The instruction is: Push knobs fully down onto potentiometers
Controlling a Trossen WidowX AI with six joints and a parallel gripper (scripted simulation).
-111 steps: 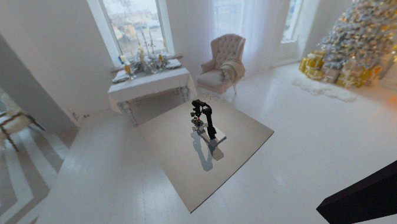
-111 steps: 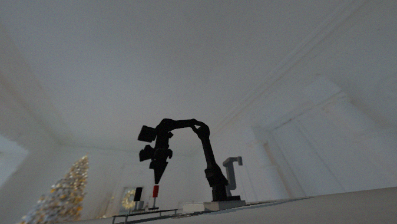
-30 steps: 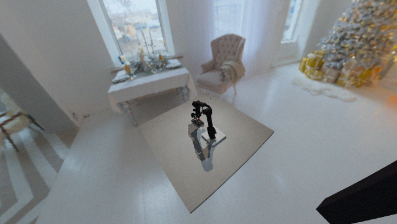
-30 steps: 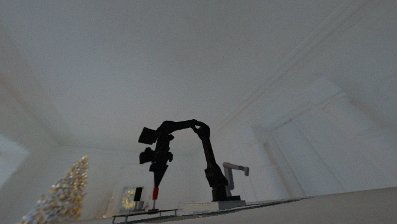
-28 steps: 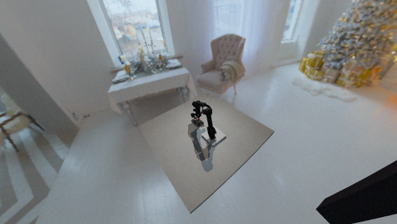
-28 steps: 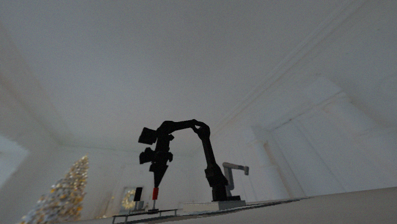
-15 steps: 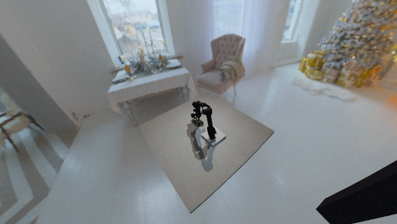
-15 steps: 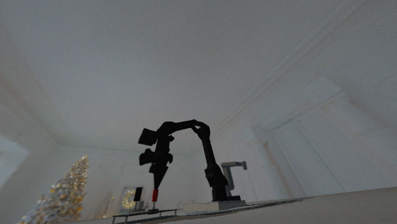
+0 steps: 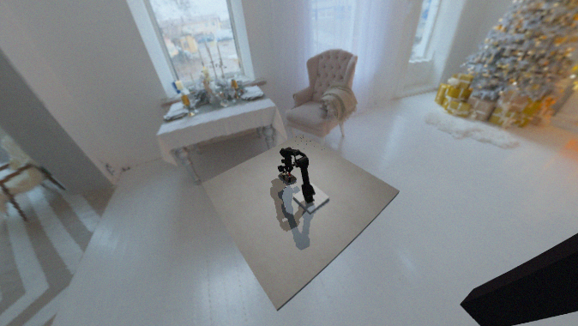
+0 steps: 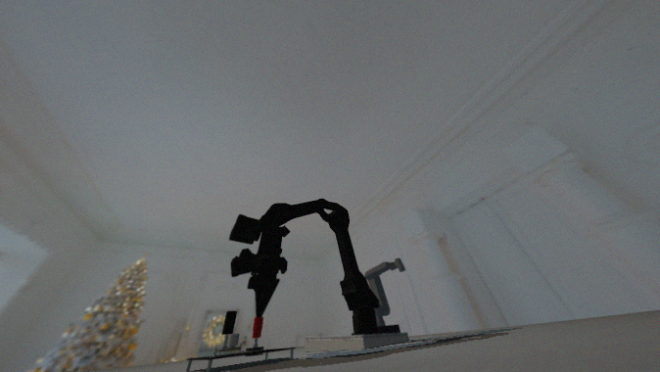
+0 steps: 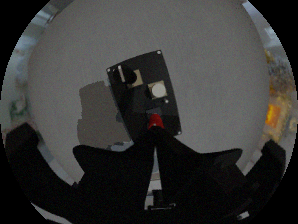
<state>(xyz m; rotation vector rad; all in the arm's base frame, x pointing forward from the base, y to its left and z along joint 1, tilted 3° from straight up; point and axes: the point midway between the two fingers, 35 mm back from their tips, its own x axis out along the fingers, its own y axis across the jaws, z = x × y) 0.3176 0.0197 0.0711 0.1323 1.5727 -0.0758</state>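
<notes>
The black knob is 60 mm ahead of my gripper tip, 30 mm to the left of it and 10 mm below it. The rest, counted from my gripper tip: red knob: 10 mm below.
</notes>
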